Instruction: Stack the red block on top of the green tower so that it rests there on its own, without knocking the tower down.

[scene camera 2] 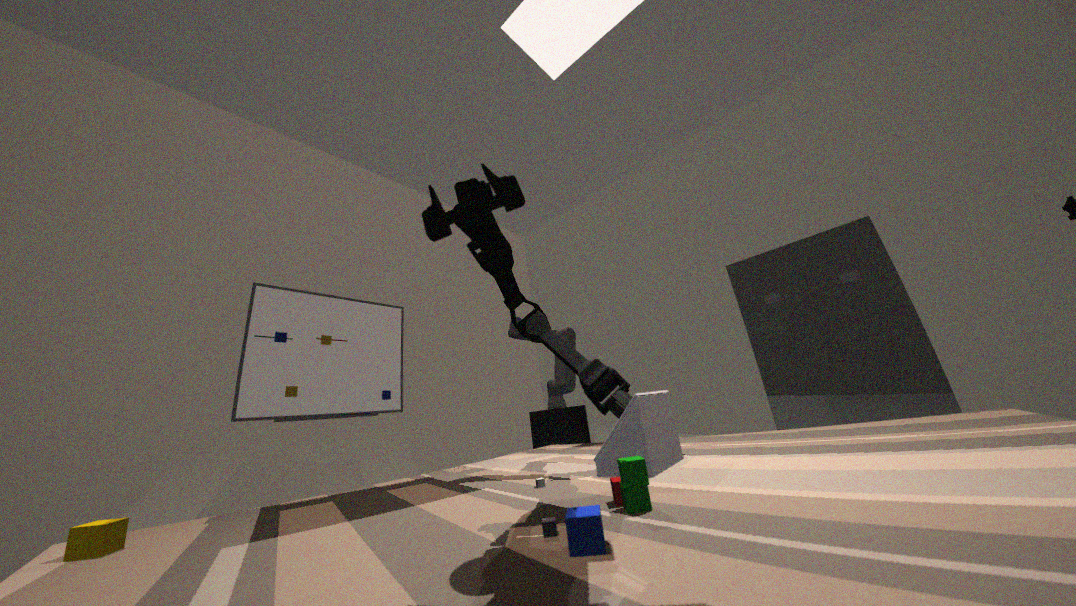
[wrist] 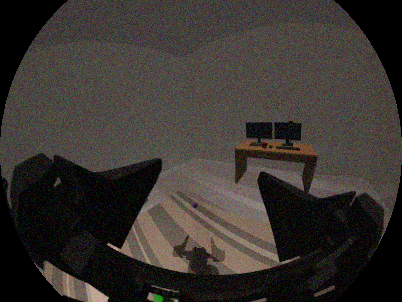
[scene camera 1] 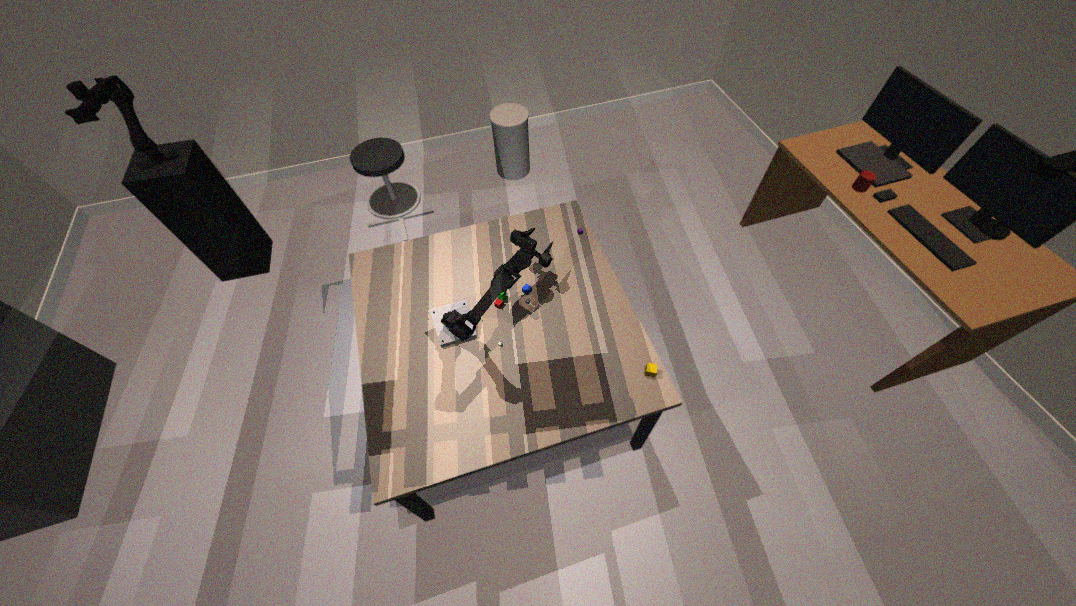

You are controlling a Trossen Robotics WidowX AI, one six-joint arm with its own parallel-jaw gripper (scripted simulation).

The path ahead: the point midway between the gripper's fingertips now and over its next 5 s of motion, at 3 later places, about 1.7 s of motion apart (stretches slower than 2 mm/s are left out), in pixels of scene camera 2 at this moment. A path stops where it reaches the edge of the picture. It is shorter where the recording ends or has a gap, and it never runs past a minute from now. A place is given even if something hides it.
The gripper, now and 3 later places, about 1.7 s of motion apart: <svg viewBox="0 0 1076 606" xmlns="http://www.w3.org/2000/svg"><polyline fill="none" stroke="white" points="456,176 618,455 625,497 612,411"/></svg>
